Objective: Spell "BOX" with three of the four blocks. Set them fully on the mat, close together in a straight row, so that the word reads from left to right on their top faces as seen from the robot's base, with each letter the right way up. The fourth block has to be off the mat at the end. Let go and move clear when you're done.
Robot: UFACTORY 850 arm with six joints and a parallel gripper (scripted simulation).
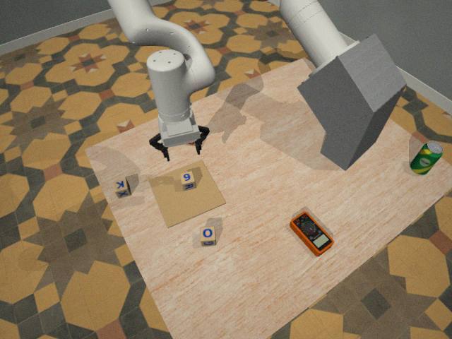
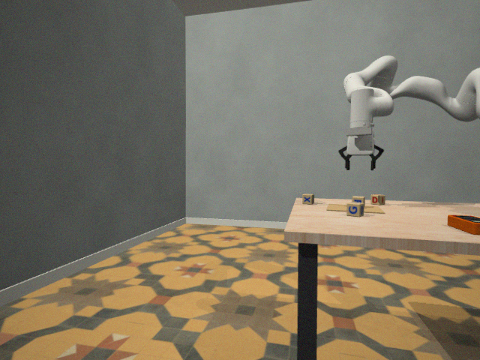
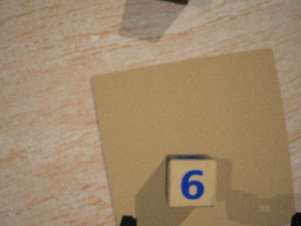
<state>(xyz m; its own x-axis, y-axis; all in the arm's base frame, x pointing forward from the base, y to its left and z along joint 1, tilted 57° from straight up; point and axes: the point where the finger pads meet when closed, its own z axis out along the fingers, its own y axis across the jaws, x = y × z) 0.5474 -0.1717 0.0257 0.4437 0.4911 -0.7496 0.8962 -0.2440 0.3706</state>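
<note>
The tan mat lies 16 cm below my hand, 3 cm ahead of it and 2 cm to the left of it. From my hand the other things lie so: X block: 18 cm ahead, 14 cm below, 12 cm to the right; B block: 14 cm to the right, 14 cm below, 13 cm behind; O block: 20 cm to the left, 14 cm below, 8 cm ahead.
</note>
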